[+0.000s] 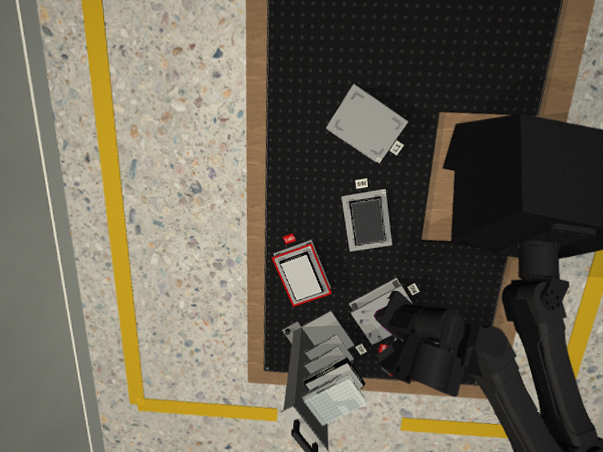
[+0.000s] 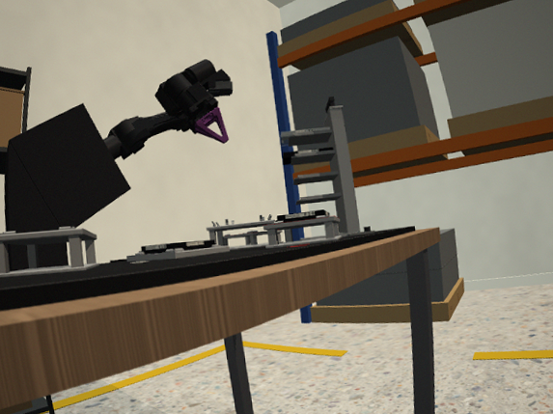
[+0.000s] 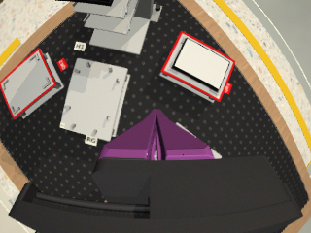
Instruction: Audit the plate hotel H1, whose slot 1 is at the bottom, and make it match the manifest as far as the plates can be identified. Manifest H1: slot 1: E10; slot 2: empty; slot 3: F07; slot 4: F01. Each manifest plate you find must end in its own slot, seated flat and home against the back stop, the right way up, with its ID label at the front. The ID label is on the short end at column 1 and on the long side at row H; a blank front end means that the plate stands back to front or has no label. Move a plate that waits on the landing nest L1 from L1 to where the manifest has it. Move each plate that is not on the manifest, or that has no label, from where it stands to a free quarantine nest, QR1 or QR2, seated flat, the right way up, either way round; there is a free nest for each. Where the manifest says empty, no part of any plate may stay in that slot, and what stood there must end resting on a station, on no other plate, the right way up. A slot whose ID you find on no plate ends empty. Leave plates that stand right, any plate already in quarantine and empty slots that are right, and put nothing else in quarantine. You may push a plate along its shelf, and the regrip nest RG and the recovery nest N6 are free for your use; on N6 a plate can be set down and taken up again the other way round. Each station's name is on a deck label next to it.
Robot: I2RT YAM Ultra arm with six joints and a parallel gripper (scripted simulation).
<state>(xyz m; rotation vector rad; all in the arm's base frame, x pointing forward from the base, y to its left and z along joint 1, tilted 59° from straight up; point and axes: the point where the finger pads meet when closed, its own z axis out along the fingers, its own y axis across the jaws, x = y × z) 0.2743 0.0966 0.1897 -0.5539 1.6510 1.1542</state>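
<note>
Now: the recovery nest N6 1 cm ahead of my hand, 15 cm to the right of it and 24 cm below it. The rest, counted from my hand: regrip nest RG (8 cm behind, 10 cm to the left, 19 cm below); then white well plate (6 cm ahead, 22 cm to the left, 2 cm above); then quarantine nest QR1 (18 cm ahead, 2 cm to the left, 21 cm below).
</note>
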